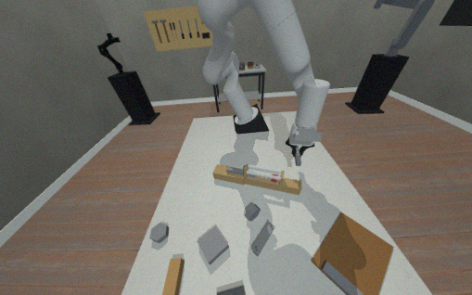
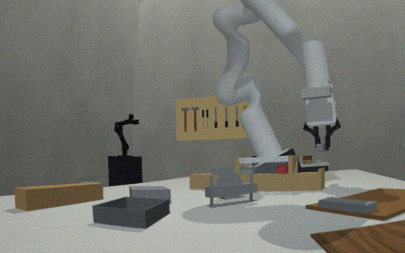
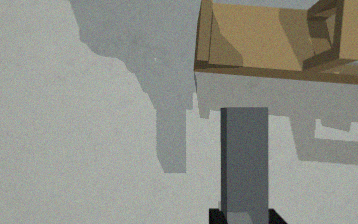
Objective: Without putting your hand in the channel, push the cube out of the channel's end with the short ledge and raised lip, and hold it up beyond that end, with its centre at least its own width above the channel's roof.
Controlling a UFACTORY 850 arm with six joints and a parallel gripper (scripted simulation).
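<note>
Now: the channel 90 mm ahead of my hand, 170 mm to the right of it and 70 mm below it. Round my hand: grey stick (10 mm below); red cube (100 mm ahead, 120 mm to the right, 70 mm below); grey tray (530 mm ahead, 280 mm to the right, 120 mm below).
</note>
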